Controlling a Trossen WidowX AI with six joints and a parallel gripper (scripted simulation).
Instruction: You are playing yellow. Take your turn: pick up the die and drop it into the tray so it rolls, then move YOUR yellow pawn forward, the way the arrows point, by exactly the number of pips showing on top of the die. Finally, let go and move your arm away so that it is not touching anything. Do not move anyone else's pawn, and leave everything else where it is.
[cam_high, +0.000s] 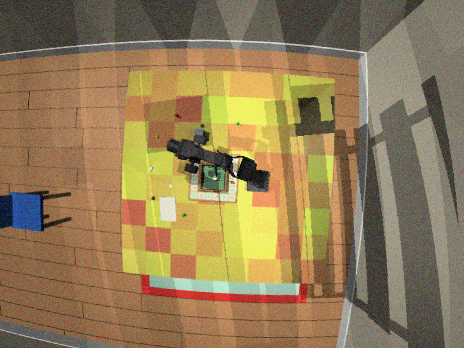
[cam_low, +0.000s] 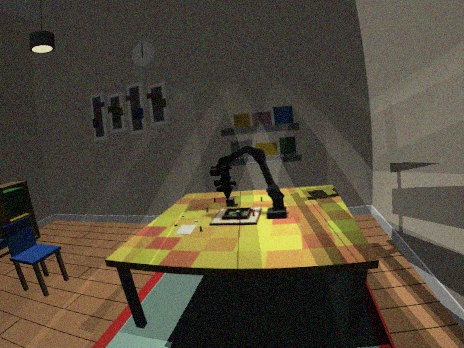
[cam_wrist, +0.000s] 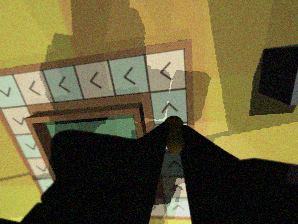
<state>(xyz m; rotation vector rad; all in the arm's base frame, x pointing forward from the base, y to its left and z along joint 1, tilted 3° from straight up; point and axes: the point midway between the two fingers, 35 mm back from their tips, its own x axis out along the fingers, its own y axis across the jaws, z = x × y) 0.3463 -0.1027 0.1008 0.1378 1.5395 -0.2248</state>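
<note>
Right now the white die is 9 cm behind my gripper tip, 12 cm to the left of it and 6 cm below it. Round my gripper tip: grey block (2 cm ahead, 13 cm to the right, 7 cm below); green tray (8 cm behind, 12 cm to the left, 8 cm below); yellow pawn (1 cm above).
</note>
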